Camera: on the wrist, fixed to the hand. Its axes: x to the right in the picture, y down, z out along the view.
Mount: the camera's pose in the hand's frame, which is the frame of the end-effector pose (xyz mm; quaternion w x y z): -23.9 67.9 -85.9 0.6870 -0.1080 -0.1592 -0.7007
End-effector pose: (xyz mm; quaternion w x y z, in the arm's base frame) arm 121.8 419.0 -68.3 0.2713 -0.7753 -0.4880 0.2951
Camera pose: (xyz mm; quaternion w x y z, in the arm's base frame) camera 216.0 360.1 -53.5 0.2318 -0.1730 -0.9536 0.0834
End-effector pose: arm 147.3 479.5 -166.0 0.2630 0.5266 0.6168 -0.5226
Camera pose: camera 236.8 542.9 -143.0 0.0304 0.1820 -0.8073 0.5605
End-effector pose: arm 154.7 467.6 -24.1 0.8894 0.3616 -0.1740 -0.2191
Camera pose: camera 192.7 572.2 -37.1 0.4688 0.2394 0.0159 -0.8501
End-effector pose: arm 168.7 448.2 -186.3 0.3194 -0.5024 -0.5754 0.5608
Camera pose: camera 270.6 444.6 -232.9 0.4665 0.1128 -0.8588 0.1793
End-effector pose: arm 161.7 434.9 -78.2 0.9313 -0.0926 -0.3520 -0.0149
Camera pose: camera 206.1 485.0 -168.1 0.5633 0.0801 -0.4534 -0.6861
